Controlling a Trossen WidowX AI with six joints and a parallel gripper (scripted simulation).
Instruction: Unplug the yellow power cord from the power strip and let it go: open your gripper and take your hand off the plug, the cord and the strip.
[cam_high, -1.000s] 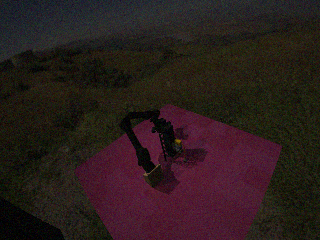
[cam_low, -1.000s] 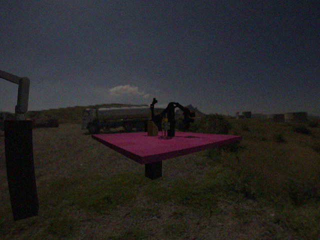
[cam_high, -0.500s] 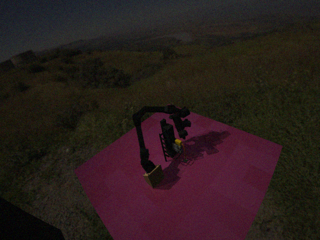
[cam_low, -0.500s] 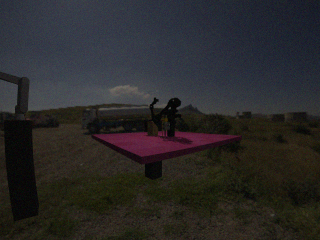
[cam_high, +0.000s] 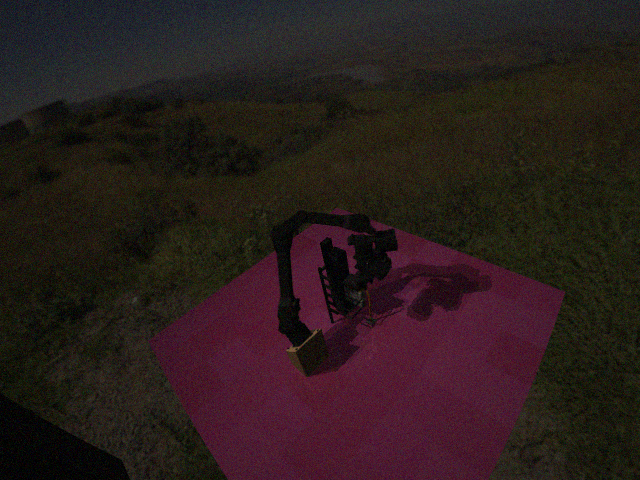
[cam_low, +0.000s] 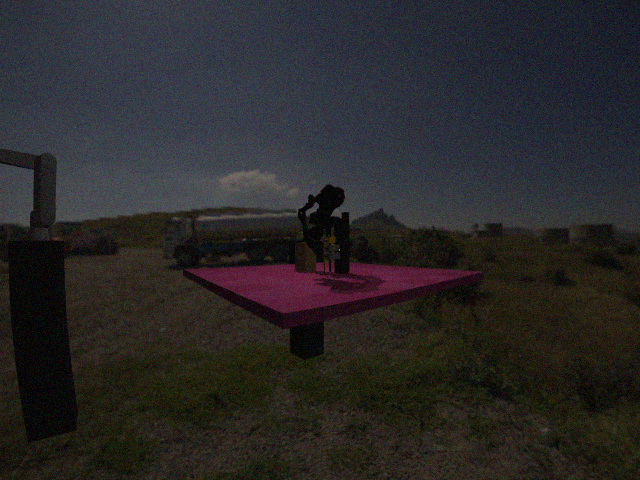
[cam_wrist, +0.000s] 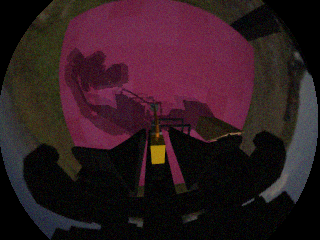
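My gripper tip is 70 mm to the right of the yellow plug and 10 mm above it.
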